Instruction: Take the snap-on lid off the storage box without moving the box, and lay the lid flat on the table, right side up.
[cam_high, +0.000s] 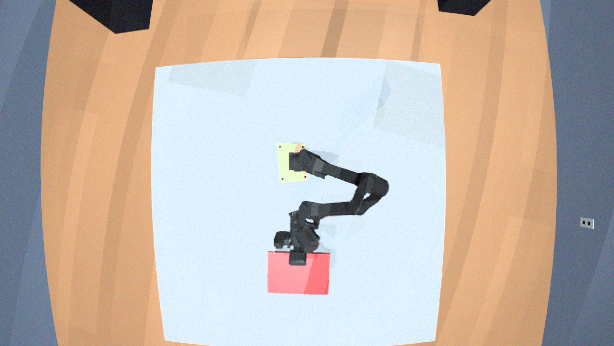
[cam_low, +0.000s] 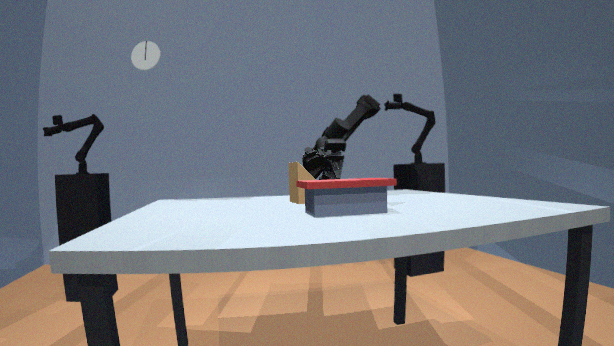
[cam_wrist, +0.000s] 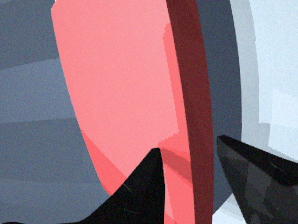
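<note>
My gripper tip is 8 cm short of the lid and 1 cm below it. The rest, counted from my gripper tip: grey-blue storage box: 8 cm ahead, 4 cm below.
</note>
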